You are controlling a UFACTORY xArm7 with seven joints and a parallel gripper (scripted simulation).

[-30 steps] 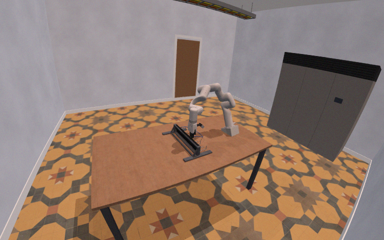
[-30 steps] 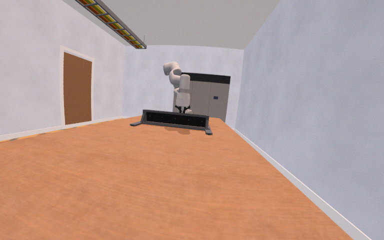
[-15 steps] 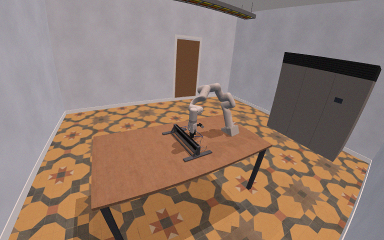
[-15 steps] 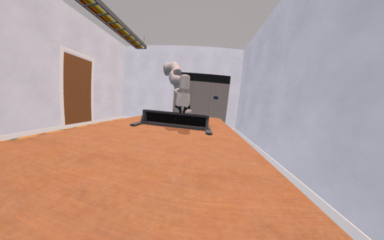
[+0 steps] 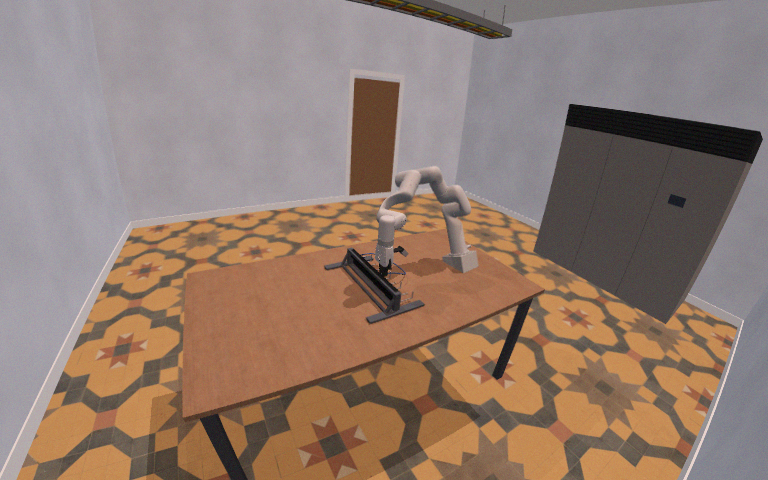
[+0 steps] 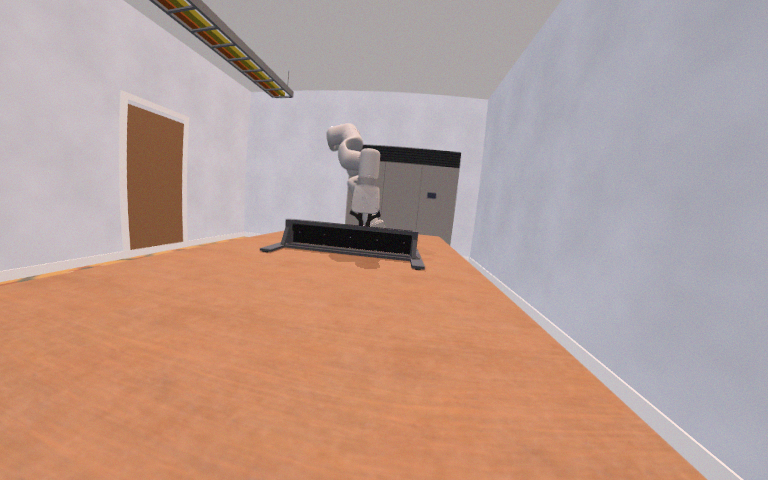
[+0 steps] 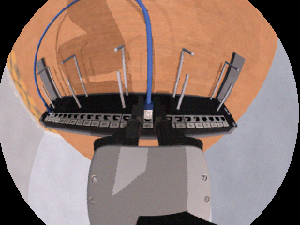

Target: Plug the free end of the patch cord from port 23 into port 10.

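My gripper is now 20 mm short of the patch cord plug and 10 mm above it.
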